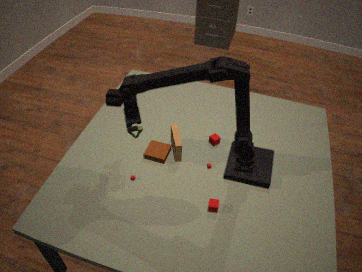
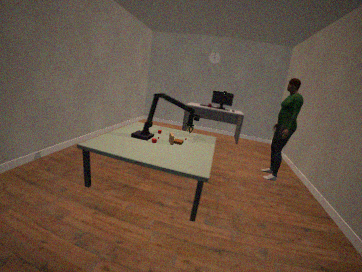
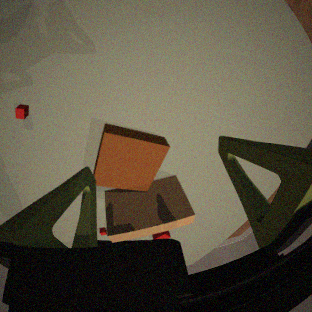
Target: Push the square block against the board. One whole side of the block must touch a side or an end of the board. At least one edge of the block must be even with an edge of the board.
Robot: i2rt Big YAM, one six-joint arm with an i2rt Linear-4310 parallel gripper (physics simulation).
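Frame: origin at the arm's base, x ahead, y left, z up, level; centimetres.
Seen in the pictures: gripper, fingertip midpoint: (image 1: pixel 134 130) (image 2: pixel 188 132) (image 3: pixel 155 158); arm's base, link origin: (image 1: pixel 244 162) (image 2: pixel 145 134).
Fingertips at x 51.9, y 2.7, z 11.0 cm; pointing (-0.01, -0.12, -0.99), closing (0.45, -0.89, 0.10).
Note:
Offsets run from my fingertips to a thing's middle.
The orange-brown square block {dx -10.2, dy -1.6, dz -13.1 cm} (image 1: pixel 158 151) (image 2: pixel 178 142) (image 3: pixel 129 161) lies flat on the table. The light wooden board {dx -18.2, dy -6.2, dz -9.4 cm} (image 1: pixel 176 143) (image 2: pixel 171 138) (image 3: pixel 145 202) stands upright on its long narrow edge, on the block's robot-base side. The block is turned at an angle to the board's broad face. One block corner is at or very near that face; whether it touches is unclear. My gripper (image 1: pixel 135 133) (image 2: pixel 191 129) (image 3: pixel 155 158) is open and empty. It hangs tilted above the table, on the block's side away from the board.
Larger red cubes {dx -35.9, dy -16.1, dz -12.6 cm} (image 1: pixel 214 139) {dx -41.0, dy +23.7, dz -12.6 cm} (image 1: pixel 213 205) lie on the robot-base side of the board. A small red cube {dx -35.8, dy +1.0, dz -13.8 cm} (image 1: pixel 209 165) lies between board and robot base (image 1: pixel 262 167). Another small red cube {dx -3.5, dy +16.5, dz -13.8 cm} (image 1: pixel 132 177) (image 3: pixel 22 111) lies off the block's other side.

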